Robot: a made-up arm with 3 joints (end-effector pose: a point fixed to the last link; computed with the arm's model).
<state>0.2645 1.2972 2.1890</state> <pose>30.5 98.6 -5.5 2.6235 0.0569 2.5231</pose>
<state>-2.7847 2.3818 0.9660</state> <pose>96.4 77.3 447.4 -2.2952 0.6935 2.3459</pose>
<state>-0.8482 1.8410 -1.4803</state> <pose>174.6 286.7 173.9 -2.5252 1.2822 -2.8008</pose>
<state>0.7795 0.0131 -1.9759</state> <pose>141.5 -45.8 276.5 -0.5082 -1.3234 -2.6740</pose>
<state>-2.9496 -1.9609 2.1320</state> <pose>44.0 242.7 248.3 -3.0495 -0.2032 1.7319</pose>
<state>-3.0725 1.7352 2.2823</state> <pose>218.2 60.6 545.3 -1.2601 -0.5155 -3.0394</pose>
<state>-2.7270 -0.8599 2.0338</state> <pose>189.0 372.9 244.5 2.6141 -0.7264 1.3595</pose>
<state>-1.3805 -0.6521 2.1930</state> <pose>70.3 204.7 46.2 2.9533 0.3957 1.9345</pose>
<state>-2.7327 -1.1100 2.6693</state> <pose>125.8 319.8 216.2 2.9060 -0.2086 1.8657</pose>
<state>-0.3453 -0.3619 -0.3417</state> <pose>103.9 99.4 82.8 1.7585 -0.8938 1.5352</pose>
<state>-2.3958 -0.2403 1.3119</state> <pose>268.9 397.4 279.1 2.3026 -1.4699 1.0006</pose>
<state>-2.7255 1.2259 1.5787</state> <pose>279.0 200.2 537.3 -1.0565 -0.3914 -2.8019</pose>
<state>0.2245 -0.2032 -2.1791</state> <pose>109.4 -27.3 216.8 -1.0382 -0.8465 -2.4306</pose>
